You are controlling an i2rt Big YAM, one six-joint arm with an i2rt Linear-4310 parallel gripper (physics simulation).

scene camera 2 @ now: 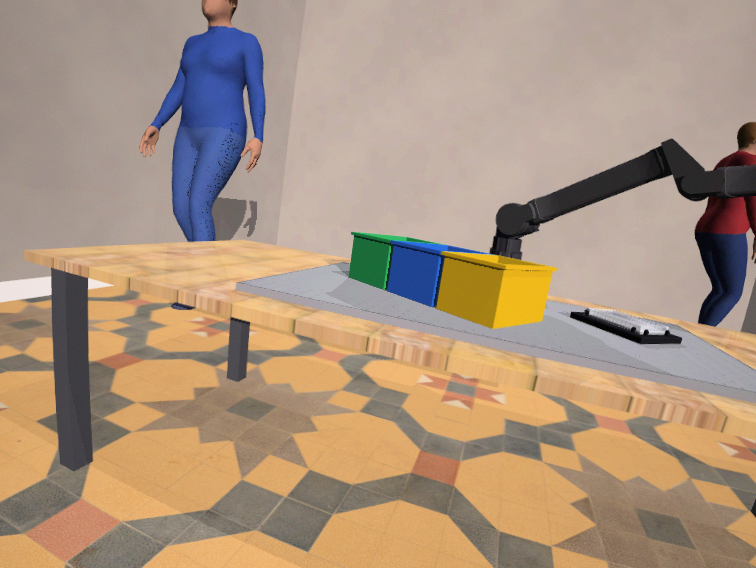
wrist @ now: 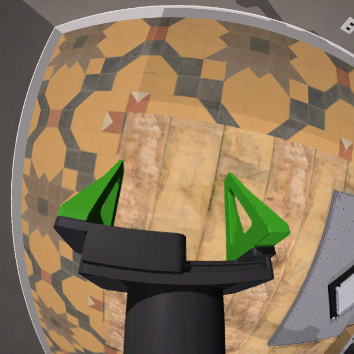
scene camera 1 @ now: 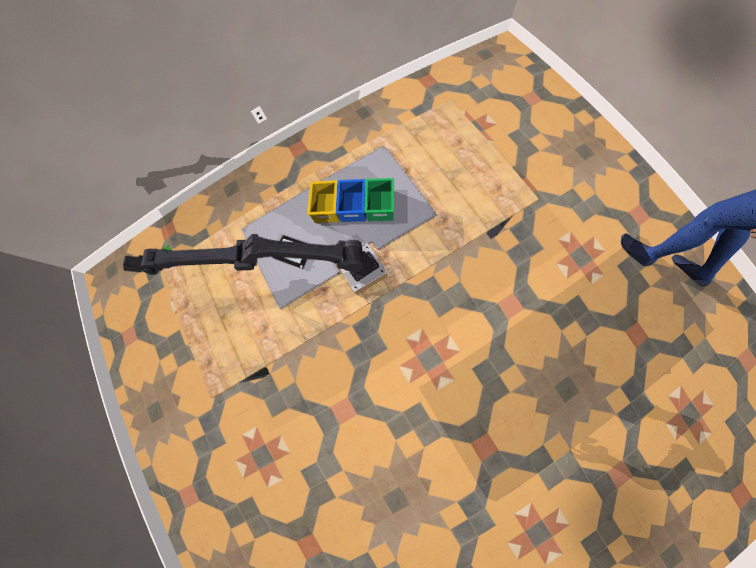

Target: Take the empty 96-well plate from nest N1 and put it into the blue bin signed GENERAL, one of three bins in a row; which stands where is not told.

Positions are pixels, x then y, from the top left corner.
Scene:
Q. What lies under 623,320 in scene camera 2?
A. A clear 96-well plate.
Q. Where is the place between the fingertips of the gripper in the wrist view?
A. At 176,170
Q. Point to a black nest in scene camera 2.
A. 638,338

